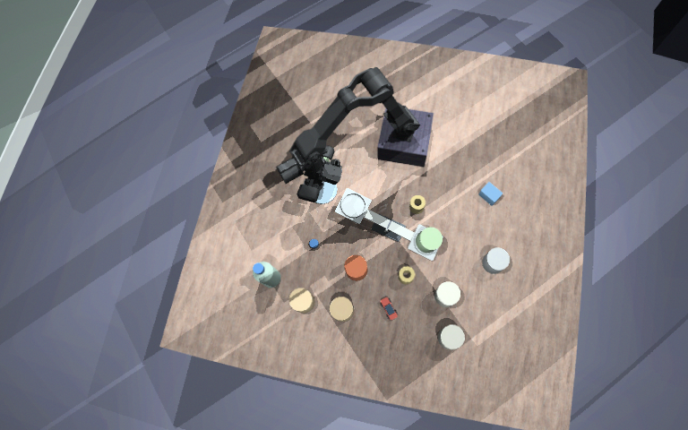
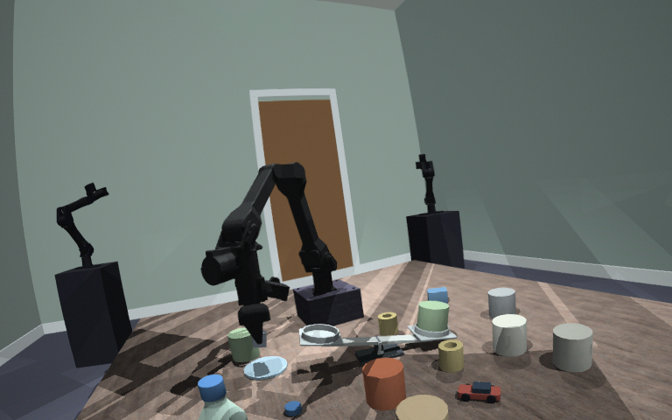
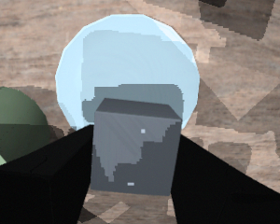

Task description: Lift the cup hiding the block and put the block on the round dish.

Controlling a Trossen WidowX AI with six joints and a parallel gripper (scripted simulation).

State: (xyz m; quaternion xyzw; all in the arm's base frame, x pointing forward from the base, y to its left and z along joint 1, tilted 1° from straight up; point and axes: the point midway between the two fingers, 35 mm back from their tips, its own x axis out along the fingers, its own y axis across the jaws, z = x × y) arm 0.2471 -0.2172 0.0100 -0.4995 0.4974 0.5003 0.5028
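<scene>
Right now my gripper tip is 7 cm above the pale blue round dish. The rest, counted from my gripper tip: orange cylinder (21 cm ahead, 18 cm to the left, 4 cm below); then grey block (right at my gripper tip); then blue disc (19 cm ahead, 7 cm below, 4 cm to the left).
</scene>
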